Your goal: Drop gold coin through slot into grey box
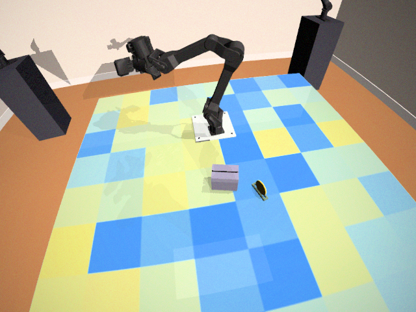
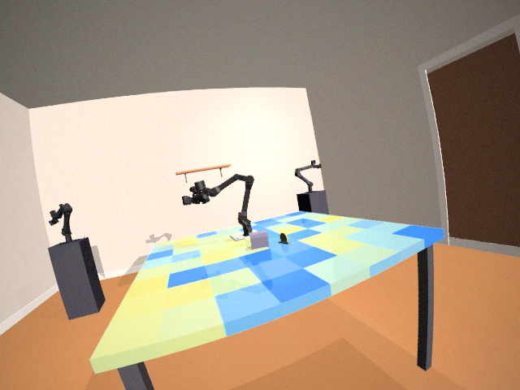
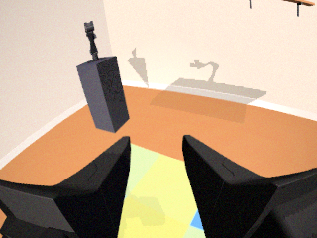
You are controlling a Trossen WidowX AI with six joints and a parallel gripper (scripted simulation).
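The gold coin lies 610 mm ahead of my gripper tip, 370 mm to the left of it and 250 mm below it.
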